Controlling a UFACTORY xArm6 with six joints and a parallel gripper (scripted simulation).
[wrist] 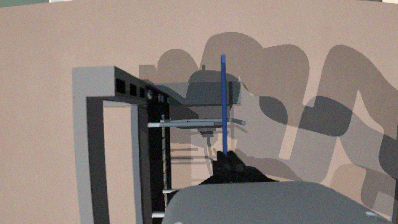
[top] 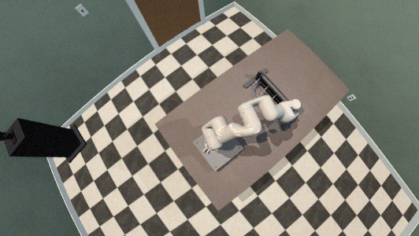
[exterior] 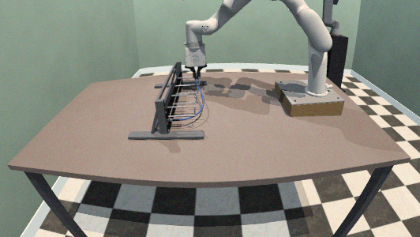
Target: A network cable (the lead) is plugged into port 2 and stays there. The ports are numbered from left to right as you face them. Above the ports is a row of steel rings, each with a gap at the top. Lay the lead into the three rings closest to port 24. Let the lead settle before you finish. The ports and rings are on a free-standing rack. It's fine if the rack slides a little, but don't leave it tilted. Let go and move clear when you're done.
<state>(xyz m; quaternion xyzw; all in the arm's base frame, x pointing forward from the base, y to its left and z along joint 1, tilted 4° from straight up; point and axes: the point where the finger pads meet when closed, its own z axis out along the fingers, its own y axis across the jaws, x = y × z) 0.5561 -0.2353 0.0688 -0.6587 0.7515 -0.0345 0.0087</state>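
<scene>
Right now my hand is 13 cm to the right of the rack, 12 cm short of it and 2 cm above it.
</scene>
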